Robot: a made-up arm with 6 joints.
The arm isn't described. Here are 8 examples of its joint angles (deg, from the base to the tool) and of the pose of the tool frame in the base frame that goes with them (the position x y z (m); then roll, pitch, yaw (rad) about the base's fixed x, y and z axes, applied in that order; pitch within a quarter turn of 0, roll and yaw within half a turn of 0).
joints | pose
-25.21 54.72 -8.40 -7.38 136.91 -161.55 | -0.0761 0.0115 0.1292 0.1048 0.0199 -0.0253
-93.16 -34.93 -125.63 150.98 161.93 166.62 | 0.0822 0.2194 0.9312 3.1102 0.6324 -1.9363
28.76 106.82 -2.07 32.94 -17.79 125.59 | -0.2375 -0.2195 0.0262 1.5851 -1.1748 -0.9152
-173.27 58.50 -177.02 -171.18 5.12 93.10 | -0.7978 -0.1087 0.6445 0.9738 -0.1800 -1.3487
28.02 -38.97 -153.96 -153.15 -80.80 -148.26 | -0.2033 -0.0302 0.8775 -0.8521 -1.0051 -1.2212
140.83 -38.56 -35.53 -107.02 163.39 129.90 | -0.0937 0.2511 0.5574 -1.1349 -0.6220 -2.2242
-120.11 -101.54 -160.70 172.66 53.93 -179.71 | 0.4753 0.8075 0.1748 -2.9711 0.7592 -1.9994
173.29 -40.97 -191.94 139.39 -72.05 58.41 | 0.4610 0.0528 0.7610 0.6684 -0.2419 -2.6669
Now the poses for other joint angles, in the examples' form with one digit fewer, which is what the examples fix.
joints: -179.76 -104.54 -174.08 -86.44 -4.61 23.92
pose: 0.860 -0.114 0.029 -1.744 0.461 -1.726
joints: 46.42 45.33 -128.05 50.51 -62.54 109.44
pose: 0.574 0.412 0.571 -0.245 1.028 -0.388
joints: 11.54 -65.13 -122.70 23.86 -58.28 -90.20
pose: -0.540 -0.182 0.813 -1.142 0.052 2.184
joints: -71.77 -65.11 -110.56 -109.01 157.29 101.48
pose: -0.253 0.309 0.797 -2.715 0.011 1.374
